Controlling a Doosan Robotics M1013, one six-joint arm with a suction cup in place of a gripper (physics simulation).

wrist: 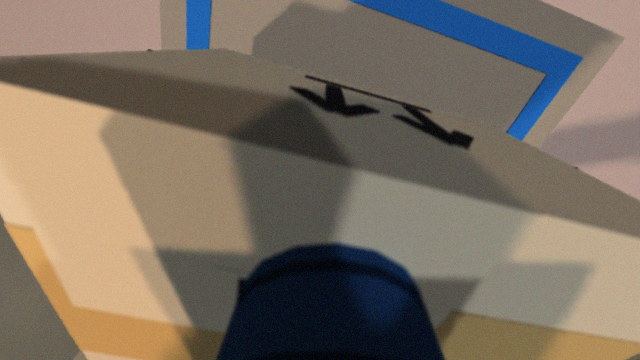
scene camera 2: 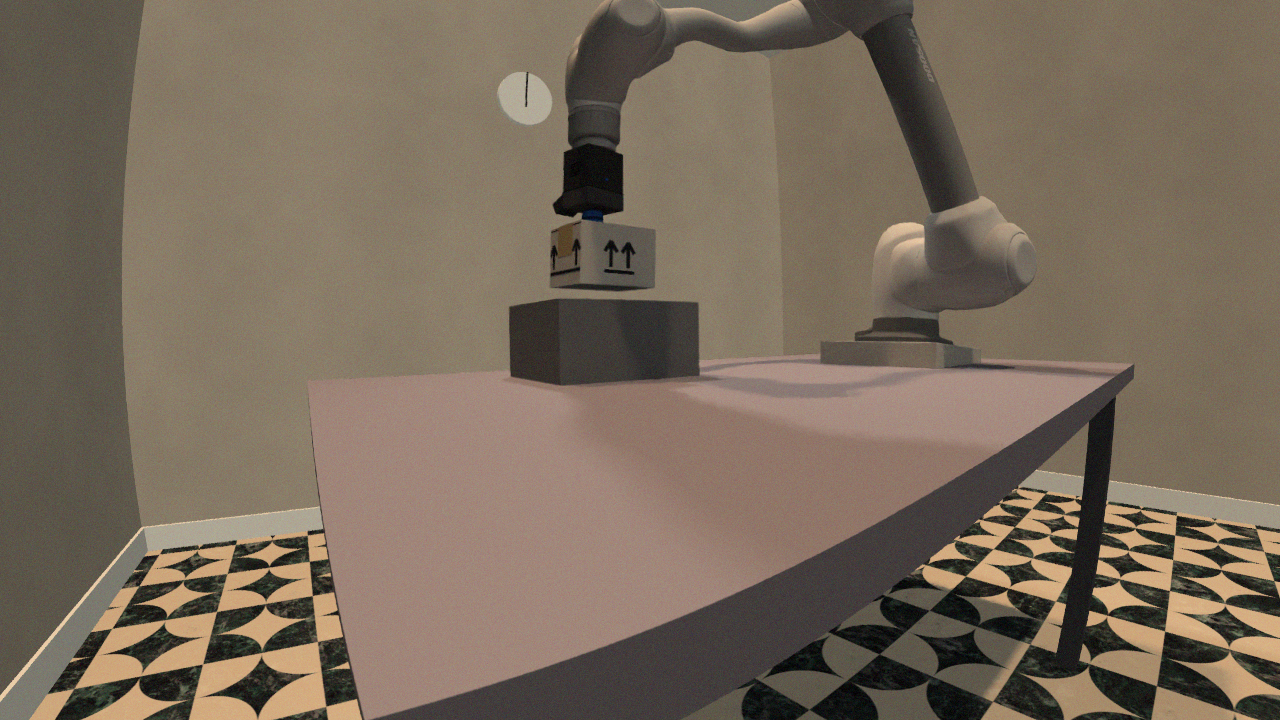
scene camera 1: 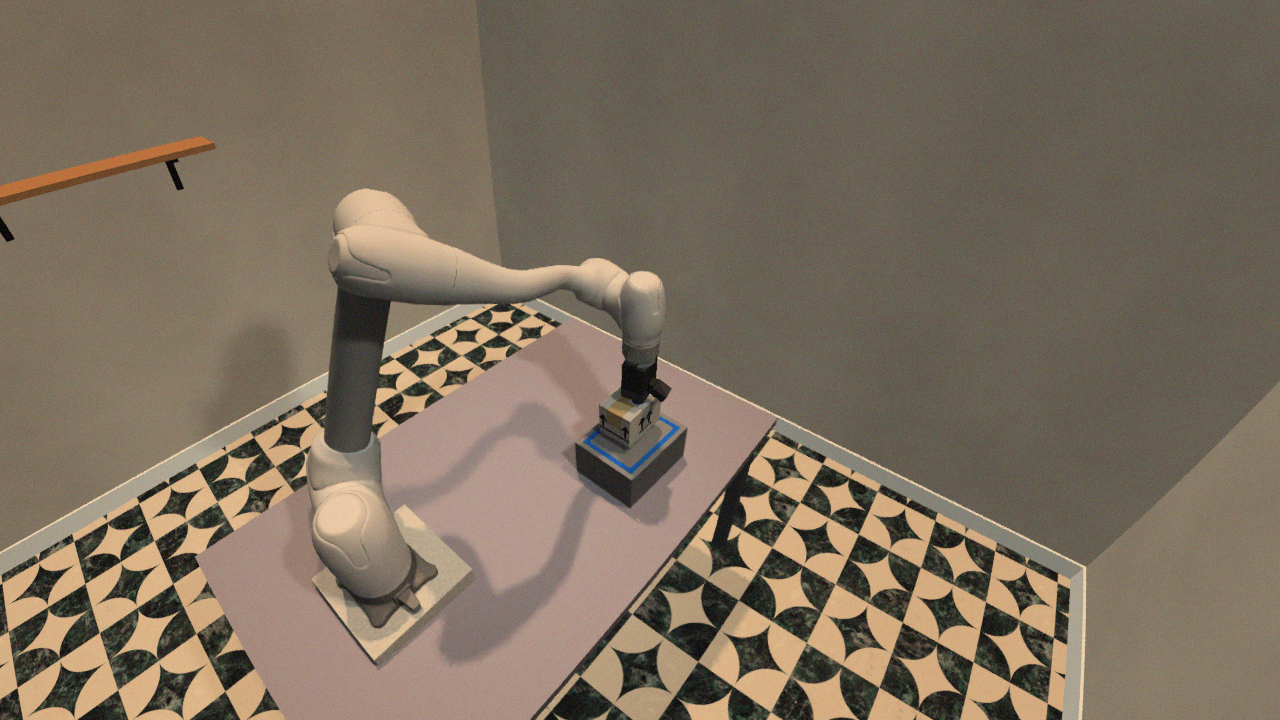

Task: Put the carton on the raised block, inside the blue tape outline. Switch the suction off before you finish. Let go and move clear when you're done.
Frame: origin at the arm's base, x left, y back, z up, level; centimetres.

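Seen in the pictures: hand, tool point: (wrist: 332, 260) (scene camera 1: 637, 403); arm's base, link origin: (scene camera 2: 904, 345) (scene camera 1: 387, 577).
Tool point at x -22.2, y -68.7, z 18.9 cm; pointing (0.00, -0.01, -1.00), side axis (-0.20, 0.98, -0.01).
Note:
Pixels of each thing's middle, then the offset from my tool point to it. "*": a spot on its surface instead. Level surfaces: height alone.
- white carton, body centre: (wrist: 337, 224) (scene camera 2: 602, 258) (scene camera 1: 630, 412) dz -3.6, dx +1.8, dy +0.7 cm
- dark grey raised block, body centre: (wrist: 344, 117) (scene camera 2: 601, 339) (scene camera 1: 631, 449) dz -17.0, dx +0.3, dy +1.3 cm
- blue tape outline, surface spot: (wrist: 567, 59) * dz -11.0, dx -7.3, dy +12.0 cm
- pink table, surface height: dz -23.0 cm
A white carton (scene camera 1: 630, 423) (scene camera 2: 603, 257) (wrist: 430, 200) with black arrows and tan tape hangs upright from my suction cup (scene camera 1: 638, 399) (scene camera 2: 592, 215) (wrist: 330, 300), which touches its top. In scene camera 2 a narrow gap shows between the carton's bottom and the top of the dark grey raised block (scene camera 1: 608, 469) (scene camera 2: 604, 342) (wrist: 602, 37). The blue tape outline (scene camera 1: 611, 460) (wrist: 567, 59) runs around the block's top. In scene camera 1 the carton is over the back part of the outline, and it hides the outline's far corner.
The block stands on a pink table (scene camera 1: 528, 501) (scene camera 2: 501, 537) near its far end in scene camera 1. The arm's base plate (scene camera 1: 358, 631) (scene camera 2: 959, 356) is on the same table. A wooden rail (scene camera 1: 107, 168) is on the wall, and a round clock (scene camera 2: 514, 98) hangs behind the arm.

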